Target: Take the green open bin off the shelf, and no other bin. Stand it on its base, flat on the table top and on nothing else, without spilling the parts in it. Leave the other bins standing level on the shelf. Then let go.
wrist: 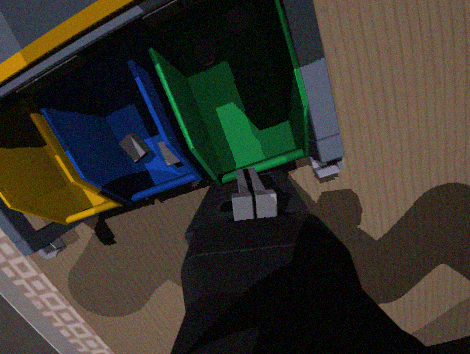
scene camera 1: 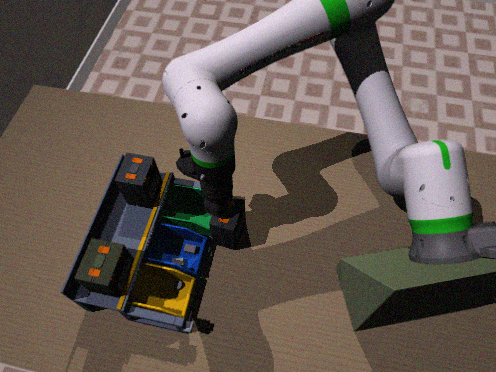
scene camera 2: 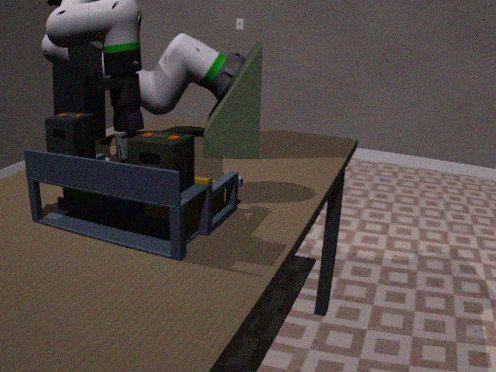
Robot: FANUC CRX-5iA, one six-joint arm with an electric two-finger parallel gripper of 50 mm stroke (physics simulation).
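The green open bin stands in the shelf at the end of the lower row. Dim round shapes show at its dark back in the wrist view. The blue bin is beside it, then the yellow bin; grey parts lie in the blue one. My gripper is shut and empty. In the wrist view its fingertips appear at the green bin's front lip; their height above it is hard to tell. In scene camera 1 the fingers are hidden in dark.
A dark box with orange marks stands on the table close in front of the green bin, under my gripper. Another dark box and an olive box sit on the shelf's upper rear part. The green wedge base carries the arm.
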